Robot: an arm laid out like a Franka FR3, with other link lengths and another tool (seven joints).
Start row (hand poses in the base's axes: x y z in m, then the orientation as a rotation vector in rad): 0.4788, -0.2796, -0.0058, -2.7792, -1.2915, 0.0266
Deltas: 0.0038, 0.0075, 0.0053, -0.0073, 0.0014, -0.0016; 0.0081, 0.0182, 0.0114, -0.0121, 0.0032, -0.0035; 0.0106, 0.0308, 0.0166, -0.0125, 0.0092, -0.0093; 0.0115, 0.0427, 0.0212, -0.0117, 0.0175, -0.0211; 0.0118, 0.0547, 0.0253, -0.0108, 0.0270, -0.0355; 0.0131, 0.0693, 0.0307, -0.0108, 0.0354, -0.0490; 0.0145, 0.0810, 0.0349, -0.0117, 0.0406, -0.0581; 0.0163, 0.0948, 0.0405, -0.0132, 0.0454, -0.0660; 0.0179, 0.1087, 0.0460, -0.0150, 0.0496, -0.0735; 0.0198, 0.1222, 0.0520, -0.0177, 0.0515, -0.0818; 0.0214, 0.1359, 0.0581, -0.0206, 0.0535, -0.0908; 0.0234, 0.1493, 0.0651, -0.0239, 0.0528, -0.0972; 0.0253, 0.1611, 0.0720, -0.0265, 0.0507, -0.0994; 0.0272, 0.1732, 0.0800, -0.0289, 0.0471, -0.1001; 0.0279, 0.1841, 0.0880, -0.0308, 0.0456, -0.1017; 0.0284, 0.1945, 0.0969, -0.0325, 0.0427, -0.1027; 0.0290, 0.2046, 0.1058, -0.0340, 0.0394, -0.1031
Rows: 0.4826, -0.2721, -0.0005, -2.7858, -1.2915, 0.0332; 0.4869, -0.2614, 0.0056, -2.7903, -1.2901, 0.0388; 0.4894, -0.2488, 0.0108, -2.7920, -1.2807, 0.0470; 0.4903, -0.2369, 0.0154, -2.7956, -1.2620, 0.0573; 0.4906, -0.2249, 0.0195, -2.8001, -1.2394, 0.0690; 0.4919, -0.2103, 0.0249, -2.8049, -1.2185, 0.0797; 0.4933, -0.1986, 0.0291, -2.8091, -1.2048, 0.0869; 0.4951, -0.1848, 0.0347, -2.8131, -1.1931, 0.0941; 0.4967, -0.1709, 0.0402, -2.8173, -1.1821, 0.1006; 0.4986, -0.1574, 0.0462, -2.8236, -1.1708, 0.1045; 0.5002, -0.1437, 0.0523, -2.8304, -1.1585, 0.1087; 0.5022, -0.1303, 0.0593, -2.8371, -1.1506, 0.1095; 0.5041, -0.1185, 0.0662, -2.8414, -1.1487, 0.1083; 0.5060, -0.1064, 0.0742, -2.8452, -1.1492, 0.1049; 0.5067, -0.0955, 0.0822, -2.8484, -1.1478, 0.1040; 0.5072, -0.0851, 0.0911, -2.8515, -1.1475, 0.1011; 0.5078, -0.0750, 0.1000, -2.8544, -1.1481, 0.0976
